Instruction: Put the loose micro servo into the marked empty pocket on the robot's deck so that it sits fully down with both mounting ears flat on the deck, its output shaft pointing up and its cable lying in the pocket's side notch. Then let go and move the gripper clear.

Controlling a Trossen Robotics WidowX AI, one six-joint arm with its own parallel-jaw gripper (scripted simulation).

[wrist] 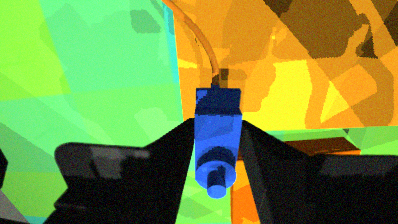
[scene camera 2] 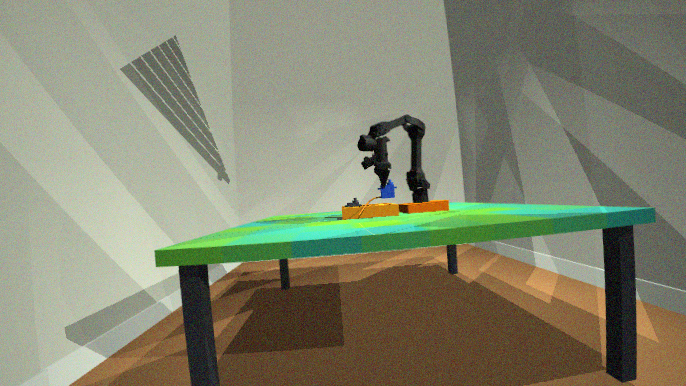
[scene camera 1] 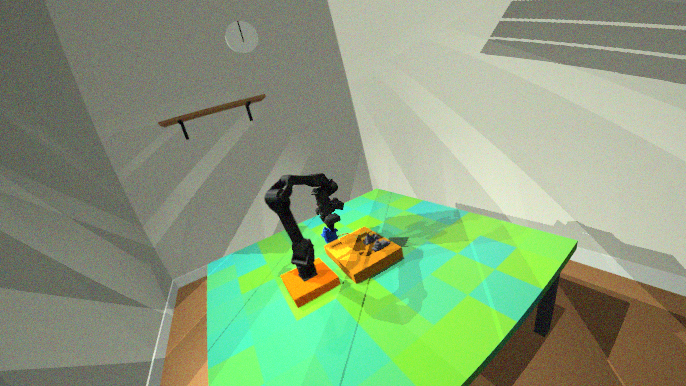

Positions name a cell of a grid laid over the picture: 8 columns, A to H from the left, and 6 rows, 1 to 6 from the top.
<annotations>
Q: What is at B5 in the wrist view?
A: My gripper.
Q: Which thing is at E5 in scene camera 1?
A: An orange deck.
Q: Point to an orange deck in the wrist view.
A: F2
</annotations>
